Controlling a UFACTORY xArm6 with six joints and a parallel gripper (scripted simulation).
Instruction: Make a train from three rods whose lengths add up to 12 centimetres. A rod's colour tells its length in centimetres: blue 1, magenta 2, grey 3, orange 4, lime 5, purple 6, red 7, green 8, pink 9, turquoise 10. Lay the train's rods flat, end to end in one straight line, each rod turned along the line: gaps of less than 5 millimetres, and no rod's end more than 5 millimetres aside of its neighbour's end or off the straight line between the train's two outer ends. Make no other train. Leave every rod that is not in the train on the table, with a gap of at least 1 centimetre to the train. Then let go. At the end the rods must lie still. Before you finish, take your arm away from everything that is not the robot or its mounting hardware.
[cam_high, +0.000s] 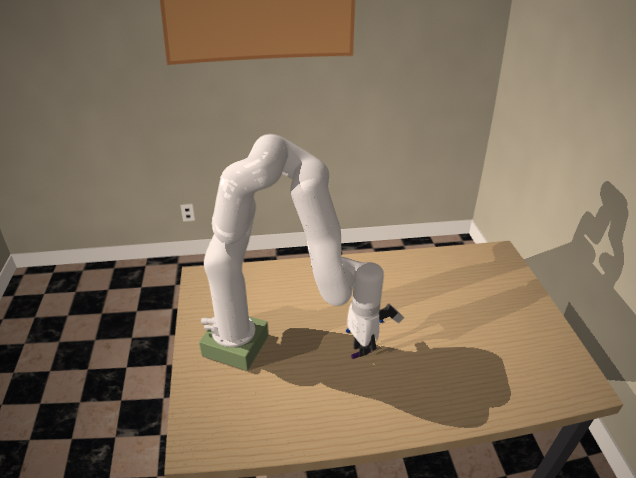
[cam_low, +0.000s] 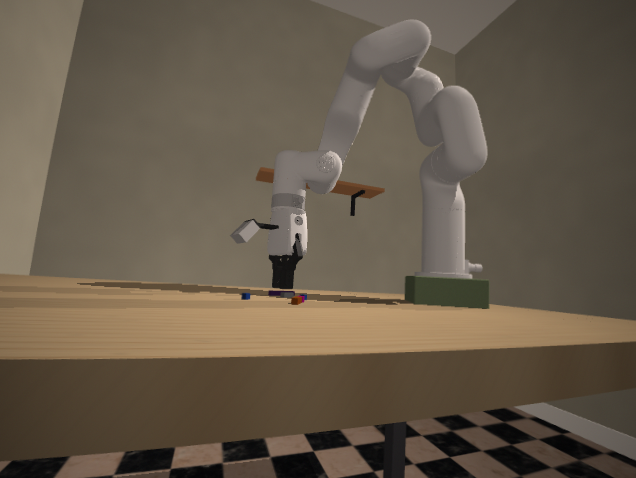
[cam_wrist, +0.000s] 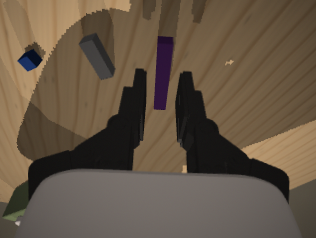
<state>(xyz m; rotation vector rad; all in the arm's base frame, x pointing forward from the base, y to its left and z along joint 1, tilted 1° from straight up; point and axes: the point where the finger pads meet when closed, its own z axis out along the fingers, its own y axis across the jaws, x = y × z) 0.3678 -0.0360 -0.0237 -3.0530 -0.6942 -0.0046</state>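
Right now my hand is 30 mm above the purple rod. Also, from my hand: grey rod 10 mm behind, 50 mm to the left, 30 mm below; orange rod 10 mm behind, 170 mm to the left, 30 mm below; magenta rod 20 mm behind, 140 mm to the left, 30 mm below.
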